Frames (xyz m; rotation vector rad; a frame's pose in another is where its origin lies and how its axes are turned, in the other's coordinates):
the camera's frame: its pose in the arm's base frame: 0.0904 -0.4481 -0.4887 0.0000 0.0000 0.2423
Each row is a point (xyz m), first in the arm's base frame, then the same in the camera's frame.
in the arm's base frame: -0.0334 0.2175 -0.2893
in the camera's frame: 0.0395 0.6759 0.1994
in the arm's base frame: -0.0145 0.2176 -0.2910
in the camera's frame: 0.0579 0.6714 0.1977
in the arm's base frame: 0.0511 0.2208 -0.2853
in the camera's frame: 0.1223 0.6588 0.2034
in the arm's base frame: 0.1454 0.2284 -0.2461
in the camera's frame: 0.2157 0.6435 0.2426
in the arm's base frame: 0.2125 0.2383 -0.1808
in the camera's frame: 0.2832 0.6371 0.3079
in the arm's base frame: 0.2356 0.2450 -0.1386
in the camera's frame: 0.3073 0.6380 0.3501
